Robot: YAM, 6 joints.
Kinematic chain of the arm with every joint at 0, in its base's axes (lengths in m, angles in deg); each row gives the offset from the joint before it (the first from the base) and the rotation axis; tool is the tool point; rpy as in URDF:
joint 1: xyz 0 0 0.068 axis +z
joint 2: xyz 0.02 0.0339 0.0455 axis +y
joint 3: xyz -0.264 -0.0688 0 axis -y
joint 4: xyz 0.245 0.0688 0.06 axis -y
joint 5: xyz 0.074 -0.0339 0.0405 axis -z
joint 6: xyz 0.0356 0 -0.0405 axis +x
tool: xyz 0 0 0 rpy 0 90 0
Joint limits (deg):
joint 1: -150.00..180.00
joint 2: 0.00..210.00
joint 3: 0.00..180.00
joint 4: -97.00..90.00
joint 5: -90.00..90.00
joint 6: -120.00..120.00
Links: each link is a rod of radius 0.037 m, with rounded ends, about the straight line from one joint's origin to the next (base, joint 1, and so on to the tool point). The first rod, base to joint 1, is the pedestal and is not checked.
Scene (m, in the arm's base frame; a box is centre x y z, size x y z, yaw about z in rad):
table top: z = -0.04
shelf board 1: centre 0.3 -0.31 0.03 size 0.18 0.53 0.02 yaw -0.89
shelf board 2: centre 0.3 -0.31 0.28 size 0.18 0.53 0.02 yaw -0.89
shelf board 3: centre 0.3 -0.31 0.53 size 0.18 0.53 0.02 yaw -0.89
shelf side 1: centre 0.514 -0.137 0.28 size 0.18 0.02 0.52 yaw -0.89
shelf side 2: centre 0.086 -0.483 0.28 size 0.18 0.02 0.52 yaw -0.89
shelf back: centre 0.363 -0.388 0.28 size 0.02 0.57 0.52 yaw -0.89
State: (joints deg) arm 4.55 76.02 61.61 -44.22 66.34 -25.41
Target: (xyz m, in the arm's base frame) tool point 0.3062 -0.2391 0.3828
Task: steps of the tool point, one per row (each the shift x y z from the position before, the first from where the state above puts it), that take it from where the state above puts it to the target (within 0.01 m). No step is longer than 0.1 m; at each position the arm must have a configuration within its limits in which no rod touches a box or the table.
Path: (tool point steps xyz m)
1: 0.0378 -0.0620 0.0330
2: 0.0185 -0.0779 0.0307
3: -0.0063 -0.0869 0.0277

